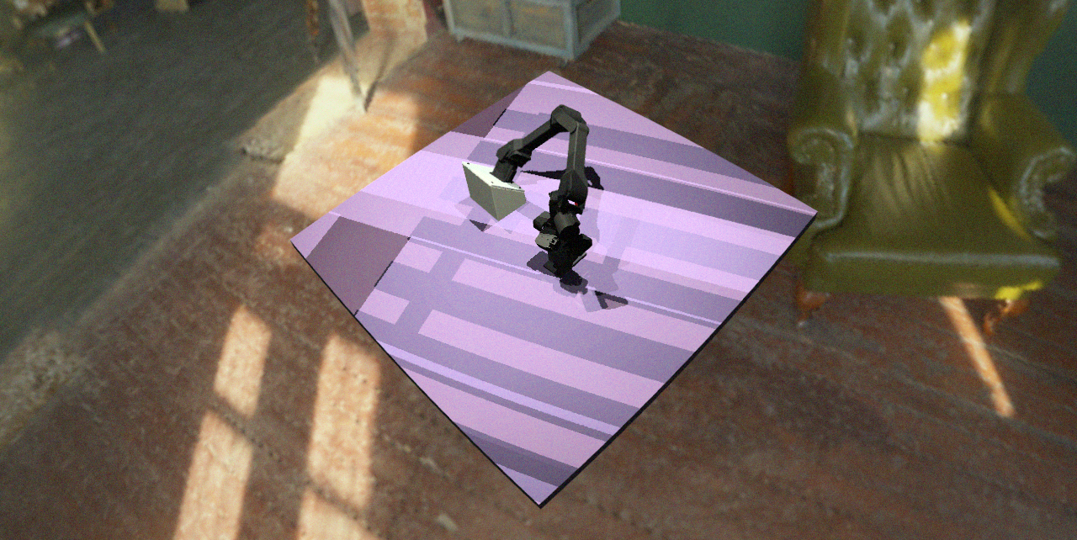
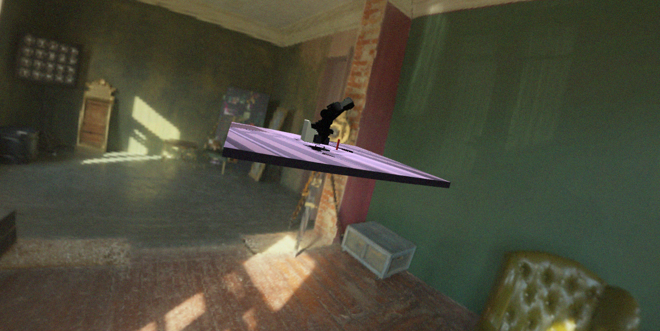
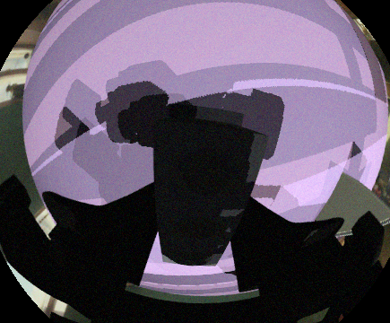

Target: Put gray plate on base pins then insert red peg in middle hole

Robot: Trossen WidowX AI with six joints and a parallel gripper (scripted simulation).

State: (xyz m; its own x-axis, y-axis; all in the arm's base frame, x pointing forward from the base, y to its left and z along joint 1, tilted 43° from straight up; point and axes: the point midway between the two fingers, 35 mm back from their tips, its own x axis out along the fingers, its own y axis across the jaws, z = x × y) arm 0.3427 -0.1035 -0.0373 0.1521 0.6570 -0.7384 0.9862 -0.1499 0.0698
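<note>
The red peg is 10 cm behind my gripper tip and 19 cm to the left of it. Round my gripper tip: gray plate: 3 cm above.
</note>
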